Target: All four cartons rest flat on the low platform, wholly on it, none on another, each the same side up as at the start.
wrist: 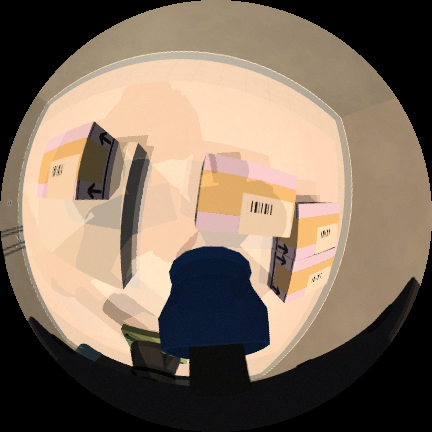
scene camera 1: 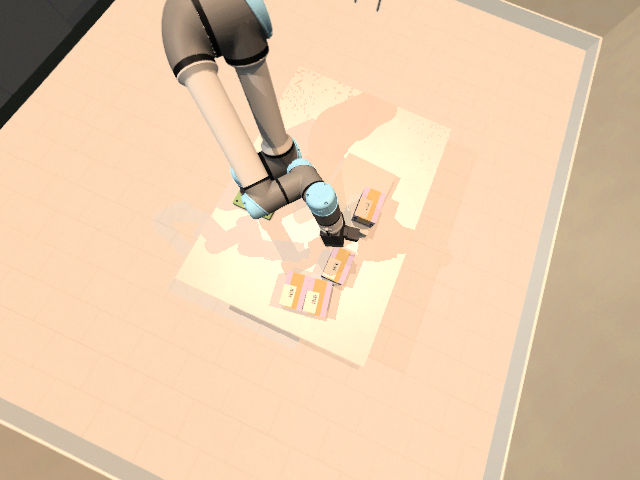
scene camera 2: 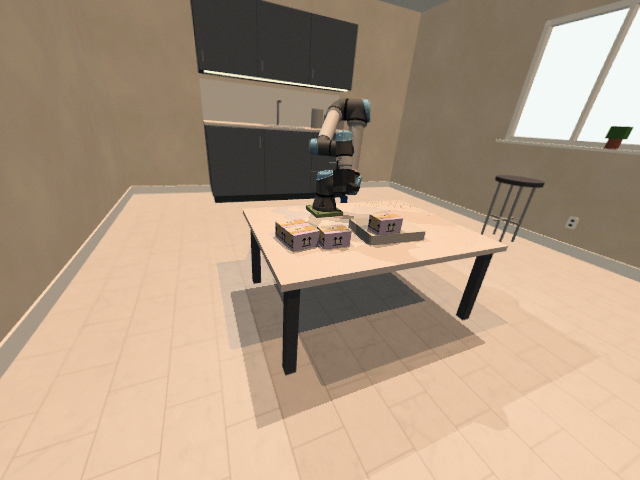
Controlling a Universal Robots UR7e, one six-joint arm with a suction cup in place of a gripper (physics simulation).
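Seen in the pictures: hand, its tool point: (wrist: 210, 279) (scene camera 2: 343, 202); arm's base, origin of its link: (wrist: 154, 352) (scene camera 2: 324, 207).
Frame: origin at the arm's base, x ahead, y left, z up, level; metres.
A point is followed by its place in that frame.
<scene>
One orange-and-pink carton (scene camera 1: 368, 206) {x 0.477, y 0.041, z 0.100 m} (scene camera 2: 385, 223) {x 0.524, y 0.010, z 0.082 m} (wrist: 64, 167) {x 0.470, y 0.019, z 0.100 m} rests label up on the low platform (scene camera 1: 373, 169) {x 0.466, y 0.255, z 0.024 m} (scene camera 2: 397, 237) {x 0.542, y 0.093, z 0.003 m} (wrist: 132, 215) {x 0.403, y -0.035, z -0.018 m}. A second carton (scene camera 1: 337, 266) {x 0.427, y -0.224, z 0.052 m} (scene camera 2: 334, 237) {x 0.474, y -0.240, z 0.030 m} (wrist: 240, 197) {x 0.431, y -0.197, z 0.052 m} lies label up on the table, off the platform. A third carton (scene camera 1: 316, 298) {x 0.383, y -0.367, z 0.052 m} (scene camera 2: 303, 239) {x 0.433, y -0.375, z 0.025 m} (wrist: 320, 227) {x 0.387, y -0.354, z 0.052 m} and a fourth carton (scene camera 1: 293, 291) {x 0.289, y -0.368, z 0.052 m} (scene camera 2: 285, 226) {x 0.330, y -0.416, z 0.053 m} (wrist: 306, 281) {x 0.282, y -0.344, z 0.052 m} lie side by side on the table beyond it, labels up. My blue suction cup (scene camera 2: 343, 198) (wrist: 210, 257) is free, holds nothing, and hangs above the table on the robot-base side of the second carton. In scene camera 1 the wrist hides the cup.
The table (scene camera 1: 356, 330) {x 0.582, y -0.444, z -0.024 m} (scene camera 2: 413, 254) {x 0.671, y 0.069, z -0.024 m} carries the cartons and platform. The green base plate (scene camera 1: 238, 199) {x -0.070, y -0.062, z -0.001 m} (scene camera 2: 336, 212) {x 0.102, y 0.025, z -0.001 m} (wrist: 131, 335) {x 0.089, y 0.044, z 0.000 m} of the arm stands at the back in scene camera 2. A dark stool (scene camera 2: 519, 180) stands on the floor to the right.
</scene>
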